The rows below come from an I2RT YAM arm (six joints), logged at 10 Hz.
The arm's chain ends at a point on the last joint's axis. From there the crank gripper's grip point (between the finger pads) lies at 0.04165 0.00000 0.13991 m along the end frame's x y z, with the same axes.
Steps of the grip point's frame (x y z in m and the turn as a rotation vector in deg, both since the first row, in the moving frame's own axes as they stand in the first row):
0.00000, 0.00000, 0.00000, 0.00, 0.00, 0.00
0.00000, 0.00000, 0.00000, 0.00, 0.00, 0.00
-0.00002, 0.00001, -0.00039, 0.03, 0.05, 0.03
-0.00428, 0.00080, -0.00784, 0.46, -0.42, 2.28
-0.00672, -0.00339, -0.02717, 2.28, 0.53, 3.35
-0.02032, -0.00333, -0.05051, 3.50, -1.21, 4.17
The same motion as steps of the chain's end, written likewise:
0.00000, 0.00000, 0.00000, 0.00, 0.00, 0.00
0.00000, 0.00000, 0.00000, 0.00, 0.00, 0.00
-0.00014, 0.00006, -0.00035, 0.03, 0.05, 0.03
-0.00324, 0.00029, -0.00814, 0.46, -0.42, 2.28
-0.00810, -0.00031, -0.02672, 2.28, 0.53, 3.35
-0.01756, 0.00231, -0.05119, 3.50, -1.21, 4.17

